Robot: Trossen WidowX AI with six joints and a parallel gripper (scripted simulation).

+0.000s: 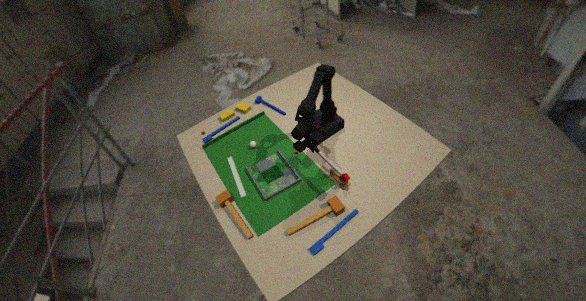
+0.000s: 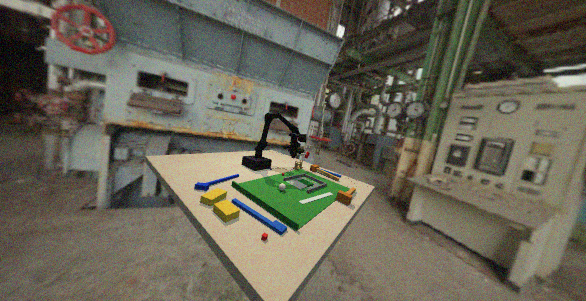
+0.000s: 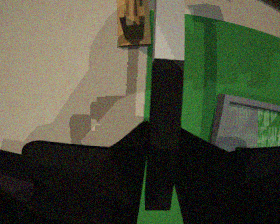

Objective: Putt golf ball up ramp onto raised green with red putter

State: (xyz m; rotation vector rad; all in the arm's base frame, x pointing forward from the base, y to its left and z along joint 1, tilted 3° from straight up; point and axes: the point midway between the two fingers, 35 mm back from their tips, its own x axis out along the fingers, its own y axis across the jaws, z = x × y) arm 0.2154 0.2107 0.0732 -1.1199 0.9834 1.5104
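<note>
My gripper tip is now 110 mm to the right of the red putter, 30 mm past it and 20 mm below it. The rest, counted from my gripper tip: white bar (420 mm ahead, 150 mm to the right, 120 mm below); white golf ball (310 mm to the right, 260 mm ahead, 100 mm below); blue putter (610 mm to the right, 110 mm below, 40 mm ahead).
</note>
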